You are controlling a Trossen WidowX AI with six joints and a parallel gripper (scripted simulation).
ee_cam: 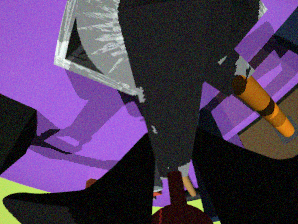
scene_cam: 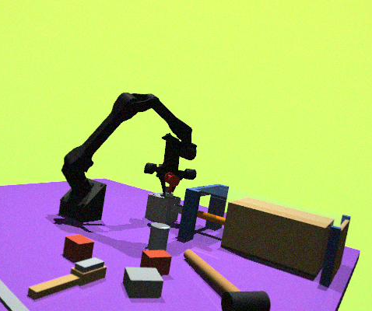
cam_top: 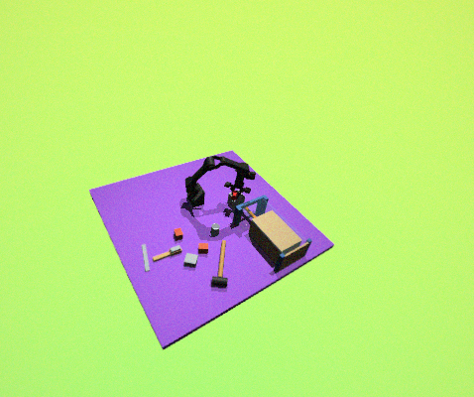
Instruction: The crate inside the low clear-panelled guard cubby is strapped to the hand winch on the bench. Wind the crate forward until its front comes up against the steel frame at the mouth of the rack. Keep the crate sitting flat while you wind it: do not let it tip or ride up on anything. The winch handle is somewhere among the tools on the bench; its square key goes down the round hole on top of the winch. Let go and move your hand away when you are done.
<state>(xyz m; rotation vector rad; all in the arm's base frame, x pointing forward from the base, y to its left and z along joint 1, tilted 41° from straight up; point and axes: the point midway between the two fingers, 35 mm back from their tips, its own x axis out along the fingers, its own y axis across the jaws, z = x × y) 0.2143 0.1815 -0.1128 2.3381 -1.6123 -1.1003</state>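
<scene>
My gripper tip is now 20 mm short of the red knob, 30 mm to the left of it and 50 mm below it. Round my gripper tip: grey winch (50 mm behind, 40 mm to the left, 80 mm below); grey block (260 mm ahead, 490 mm to the right, 90 mm below); winch handle (20 mm above).
</scene>
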